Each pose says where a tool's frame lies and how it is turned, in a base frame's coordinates. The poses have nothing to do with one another.
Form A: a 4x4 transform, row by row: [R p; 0 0 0 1], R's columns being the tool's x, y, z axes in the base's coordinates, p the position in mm. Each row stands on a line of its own.
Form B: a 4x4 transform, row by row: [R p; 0 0 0 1], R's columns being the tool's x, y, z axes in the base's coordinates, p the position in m. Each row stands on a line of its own. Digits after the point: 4 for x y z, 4 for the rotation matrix.
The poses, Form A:
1:
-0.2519 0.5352 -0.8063 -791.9
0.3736 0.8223 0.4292 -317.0
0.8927 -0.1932 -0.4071 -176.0
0 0 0 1
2:
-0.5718 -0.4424 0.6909 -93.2
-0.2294 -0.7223 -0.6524 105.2
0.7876 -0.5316 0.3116 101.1
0 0 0 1
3:
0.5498 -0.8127 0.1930 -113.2
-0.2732 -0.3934 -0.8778 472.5
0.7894 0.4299 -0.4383 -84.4
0 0 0 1
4:
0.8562 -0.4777 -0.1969 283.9
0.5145 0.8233 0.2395 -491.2
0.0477 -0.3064 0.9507 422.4
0 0 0 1
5:
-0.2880 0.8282 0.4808 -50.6
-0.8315 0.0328 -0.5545 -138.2
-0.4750 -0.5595 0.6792 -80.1
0 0 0 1
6:
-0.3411 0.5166 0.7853 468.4
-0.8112 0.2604 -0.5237 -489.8
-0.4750 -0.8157 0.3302 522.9
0 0 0 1
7:
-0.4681 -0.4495 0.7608 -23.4
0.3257 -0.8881 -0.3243 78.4
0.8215 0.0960 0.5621 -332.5
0 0 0 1
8:
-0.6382 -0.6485 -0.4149 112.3
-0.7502 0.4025 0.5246 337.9
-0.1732 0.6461 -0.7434 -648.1
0 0 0 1
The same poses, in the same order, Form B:
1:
-0.2519 0.5352 -0.8063 -0.7919
0.3736 0.8223 0.4292 -0.3170
0.8927 -0.1932 -0.4071 -0.1760
0 0 0 1

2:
-0.5718 -0.4424 0.6909 -0.0932
-0.2294 -0.7223 -0.6524 0.1052
0.7876 -0.5316 0.3116 0.1011
0 0 0 1

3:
0.5498 -0.8127 0.1930 -0.1132
-0.2732 -0.3934 -0.8778 0.4725
0.7894 0.4299 -0.4383 -0.0844
0 0 0 1

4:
0.8562 -0.4777 -0.1969 0.2839
0.5145 0.8233 0.2395 -0.4912
0.0477 -0.3064 0.9507 0.4224
0 0 0 1

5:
-0.2880 0.8282 0.4808 -0.0506
-0.8315 0.0328 -0.5545 -0.1382
-0.4750 -0.5595 0.6792 -0.0801
0 0 0 1

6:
-0.3411 0.5166 0.7853 0.4684
-0.8112 0.2604 -0.5237 -0.4898
-0.4750 -0.8157 0.3302 0.5229
0 0 0 1

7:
-0.4681 -0.4495 0.7608 -0.0234
0.3257 -0.8881 -0.3243 0.0784
0.8215 0.0960 0.5621 -0.3325
0 0 0 1

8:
-0.6382 -0.6485 -0.4149 0.1123
-0.7502 0.4025 0.5246 0.3379
-0.1732 0.6461 -0.7434 -0.6481
0 0 0 1

